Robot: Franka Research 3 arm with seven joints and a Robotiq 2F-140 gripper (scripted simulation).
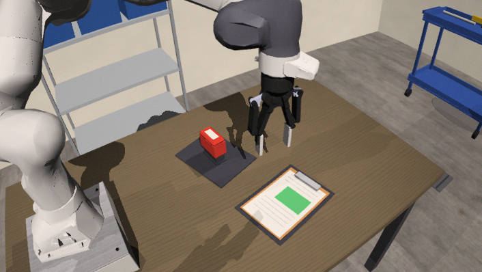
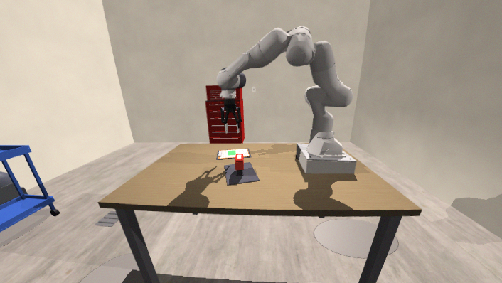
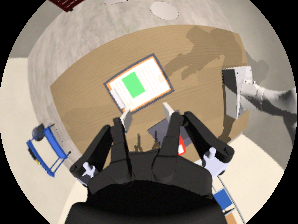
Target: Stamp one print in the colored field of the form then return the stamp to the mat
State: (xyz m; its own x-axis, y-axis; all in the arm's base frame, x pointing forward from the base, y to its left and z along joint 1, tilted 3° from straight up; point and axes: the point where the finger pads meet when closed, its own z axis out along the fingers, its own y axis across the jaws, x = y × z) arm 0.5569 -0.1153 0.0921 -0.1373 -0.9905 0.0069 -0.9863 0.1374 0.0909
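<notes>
Now: hand 8 cm past the red stamp, 23 cm to the right of it and 16 cm above it. Round my hand: dark grey mat: 8 cm behind, 23 cm to the left, 21 cm below; then form: 3 cm ahead, 6 cm to the right, 20 cm below.
</notes>
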